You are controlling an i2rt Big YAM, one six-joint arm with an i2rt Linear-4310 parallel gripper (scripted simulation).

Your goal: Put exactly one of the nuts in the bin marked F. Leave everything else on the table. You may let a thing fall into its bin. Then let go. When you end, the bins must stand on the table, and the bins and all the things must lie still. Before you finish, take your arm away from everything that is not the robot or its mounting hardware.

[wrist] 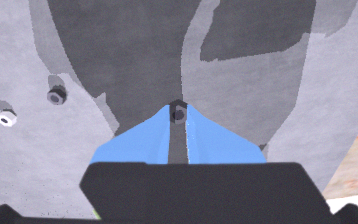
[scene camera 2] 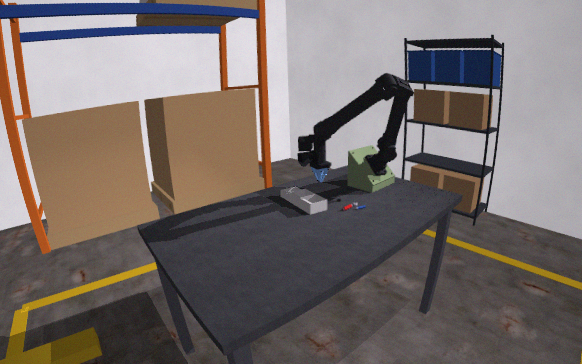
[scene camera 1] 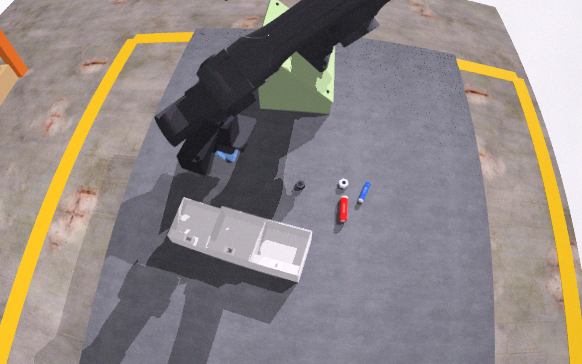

Labels:
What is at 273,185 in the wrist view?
My gripper.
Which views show the white three-compartment bin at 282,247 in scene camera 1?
Scene camera 2 and scene camera 1 only.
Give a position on a white three-compartment bin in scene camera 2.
At 306,200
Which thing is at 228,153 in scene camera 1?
My gripper.

